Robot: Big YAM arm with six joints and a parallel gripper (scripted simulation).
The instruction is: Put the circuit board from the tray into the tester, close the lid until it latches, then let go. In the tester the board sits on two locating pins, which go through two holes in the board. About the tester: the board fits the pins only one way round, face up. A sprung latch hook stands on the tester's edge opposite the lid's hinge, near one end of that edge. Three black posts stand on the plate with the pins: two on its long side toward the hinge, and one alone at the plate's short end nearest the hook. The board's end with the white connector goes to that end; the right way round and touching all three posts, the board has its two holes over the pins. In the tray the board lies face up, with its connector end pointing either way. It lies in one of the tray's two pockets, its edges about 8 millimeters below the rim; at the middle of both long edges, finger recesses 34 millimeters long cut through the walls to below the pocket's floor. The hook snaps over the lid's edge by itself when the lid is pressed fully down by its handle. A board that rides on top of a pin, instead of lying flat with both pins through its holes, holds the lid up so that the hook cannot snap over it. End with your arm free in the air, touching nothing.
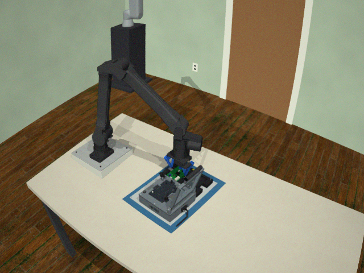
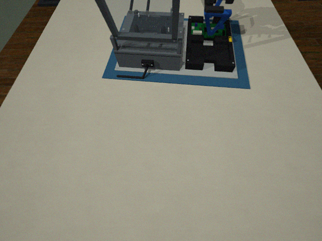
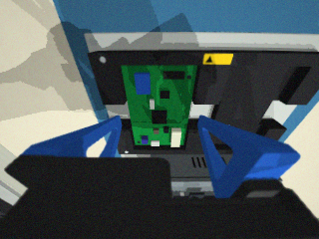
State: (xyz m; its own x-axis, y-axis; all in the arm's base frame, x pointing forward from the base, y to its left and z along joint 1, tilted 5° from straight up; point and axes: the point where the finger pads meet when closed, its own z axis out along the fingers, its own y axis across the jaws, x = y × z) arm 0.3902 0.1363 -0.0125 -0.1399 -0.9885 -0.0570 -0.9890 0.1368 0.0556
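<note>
Right now the green circuit board is 2 cm below my hand. Also, from my hand: tester lid 19 cm to the right, 16 cm ahead, 14 cm above.
</note>
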